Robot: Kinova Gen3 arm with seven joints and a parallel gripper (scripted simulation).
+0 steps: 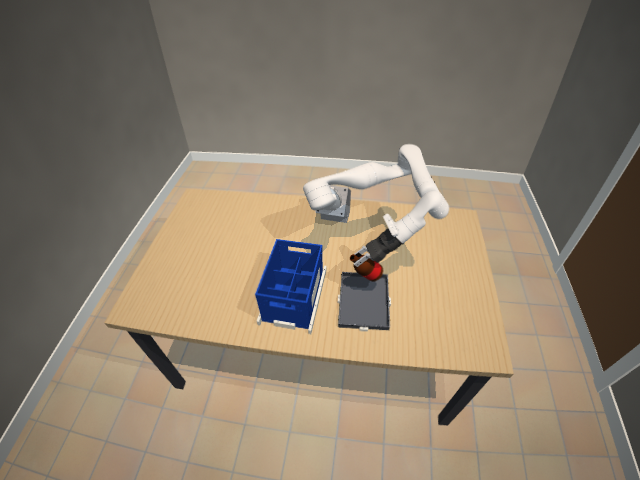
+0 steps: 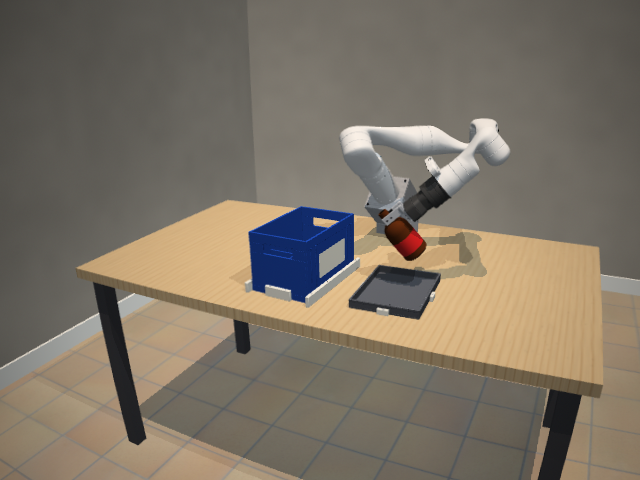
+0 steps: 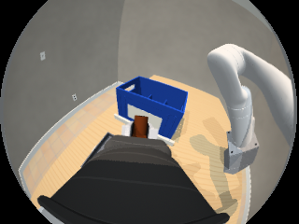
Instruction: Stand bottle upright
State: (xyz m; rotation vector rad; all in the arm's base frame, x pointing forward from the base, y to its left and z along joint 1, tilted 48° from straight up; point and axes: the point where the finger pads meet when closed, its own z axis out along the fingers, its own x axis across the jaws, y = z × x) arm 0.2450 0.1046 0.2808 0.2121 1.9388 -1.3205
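Now: the brown bottle 3 cm to the left of my hand and 4 cm below it. The rest, counted from my hand: blue crate (3 cm behind, 24 cm to the right, 12 cm below); dark grey tray (5 cm ahead, 3 cm to the left, 19 cm below).
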